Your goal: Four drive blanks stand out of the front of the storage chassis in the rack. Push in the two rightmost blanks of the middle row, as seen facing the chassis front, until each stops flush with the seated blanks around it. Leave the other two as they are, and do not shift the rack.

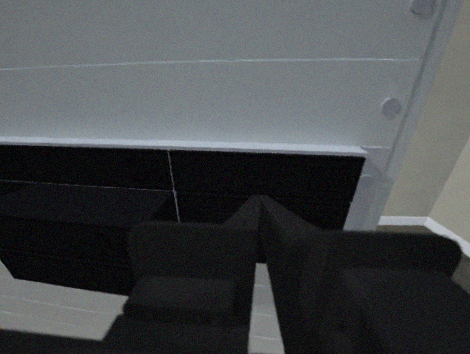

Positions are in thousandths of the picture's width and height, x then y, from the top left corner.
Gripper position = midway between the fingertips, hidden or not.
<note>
I see my gripper (550, 569) and a grey rack (254, 338).
</note>
